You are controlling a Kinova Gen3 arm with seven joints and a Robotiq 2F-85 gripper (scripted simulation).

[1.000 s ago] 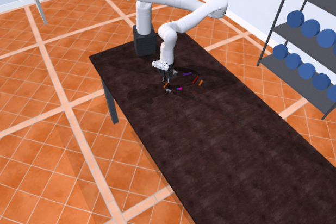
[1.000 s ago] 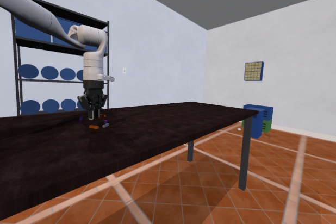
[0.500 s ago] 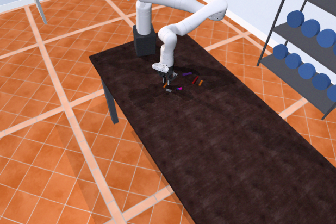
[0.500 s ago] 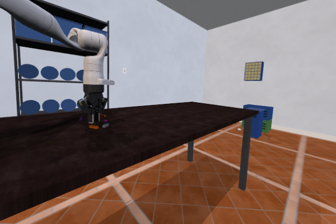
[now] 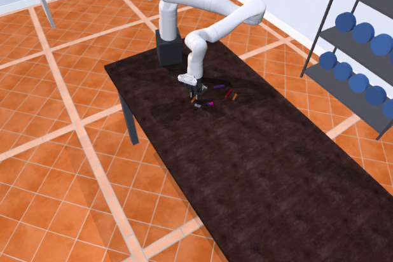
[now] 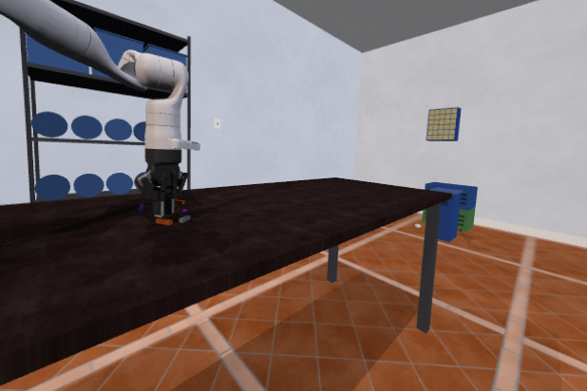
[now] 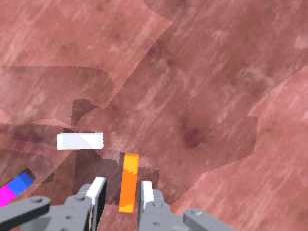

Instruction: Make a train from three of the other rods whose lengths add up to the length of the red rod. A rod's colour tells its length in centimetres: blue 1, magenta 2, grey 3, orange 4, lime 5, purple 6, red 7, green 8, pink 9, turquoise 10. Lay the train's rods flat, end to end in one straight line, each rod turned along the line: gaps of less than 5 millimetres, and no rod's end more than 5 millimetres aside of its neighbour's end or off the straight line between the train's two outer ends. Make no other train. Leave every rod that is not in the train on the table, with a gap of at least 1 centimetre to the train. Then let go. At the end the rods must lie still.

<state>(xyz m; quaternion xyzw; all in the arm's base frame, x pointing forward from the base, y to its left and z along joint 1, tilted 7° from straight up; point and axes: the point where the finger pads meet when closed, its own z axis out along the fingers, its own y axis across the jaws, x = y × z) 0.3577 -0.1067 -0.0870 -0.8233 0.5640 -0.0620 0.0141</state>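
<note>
The grey rod lies 40 mm ahead of my hand, 20 mm to the right of it and 30 mm below it. From my hand the other things lie so: purple rod: 10 mm ahead, 170 mm to the left, 30 mm below; then blue rod: 70 mm ahead, 30 mm to the left, 30 mm below; then magenta rod: 70 mm ahead, 50 mm to the left, 30 mm below.
</note>
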